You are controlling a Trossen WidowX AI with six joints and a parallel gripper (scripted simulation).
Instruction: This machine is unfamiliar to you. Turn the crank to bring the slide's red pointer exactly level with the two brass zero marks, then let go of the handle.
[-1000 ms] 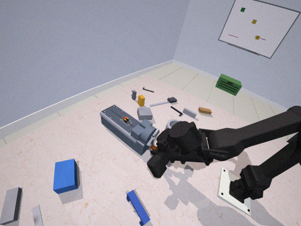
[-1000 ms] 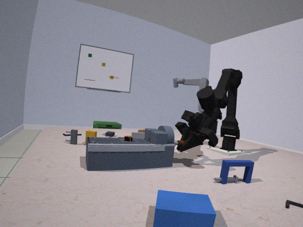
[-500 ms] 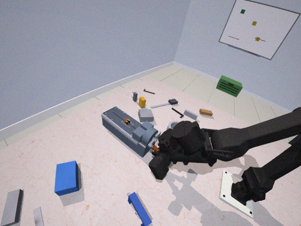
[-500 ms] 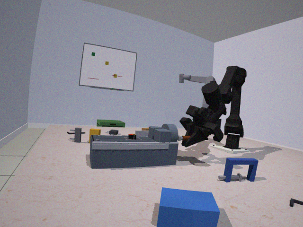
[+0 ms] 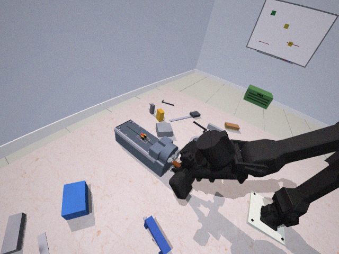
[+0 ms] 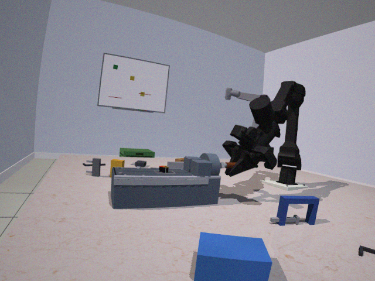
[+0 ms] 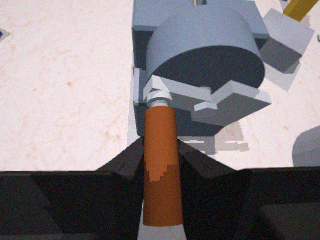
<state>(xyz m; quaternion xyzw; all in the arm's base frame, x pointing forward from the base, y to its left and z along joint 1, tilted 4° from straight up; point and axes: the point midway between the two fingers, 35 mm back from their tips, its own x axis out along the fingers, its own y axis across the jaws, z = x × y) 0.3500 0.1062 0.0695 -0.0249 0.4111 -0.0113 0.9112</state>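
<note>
The red pointer lies 170 mm ahead of my gripper tip, 30 mm to the right of it and 10 mm above it. Also, from my gripper tip: brown crank handle: 30 mm above, 20 mm behind; then blue bracket: 180 mm to the left, 70 mm behind, 40 mm below; then grey block: 190 mm to the right, 180 mm ahead, 60 mm below.
</note>
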